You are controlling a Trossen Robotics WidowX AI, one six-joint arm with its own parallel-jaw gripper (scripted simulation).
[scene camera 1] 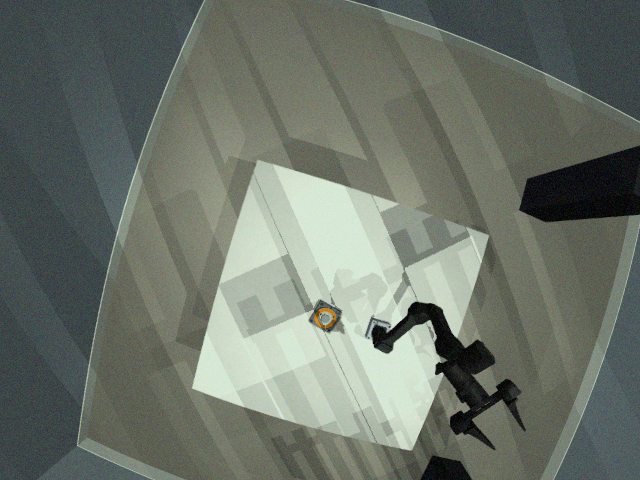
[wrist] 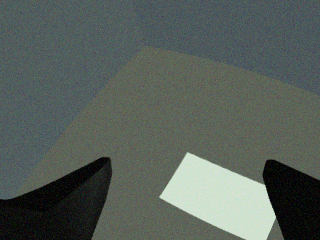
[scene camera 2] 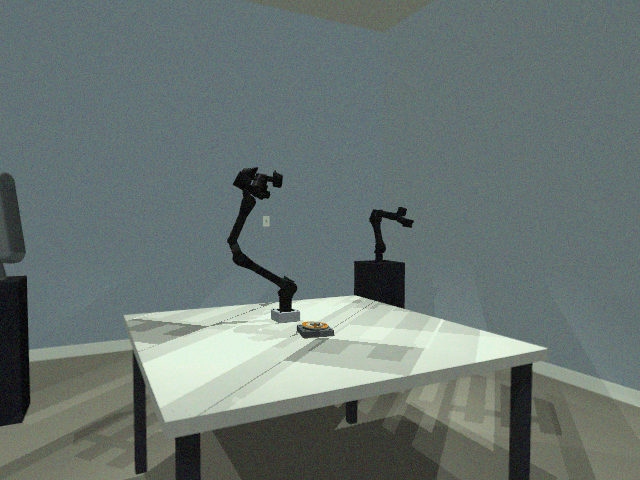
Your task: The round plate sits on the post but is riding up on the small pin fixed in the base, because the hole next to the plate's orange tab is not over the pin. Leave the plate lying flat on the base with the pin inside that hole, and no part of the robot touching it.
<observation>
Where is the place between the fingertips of the gripper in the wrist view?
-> At 191,169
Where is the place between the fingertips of the gripper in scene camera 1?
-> At 509,439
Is the gripper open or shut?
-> Open.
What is the gripper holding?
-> Nothing.
</observation>
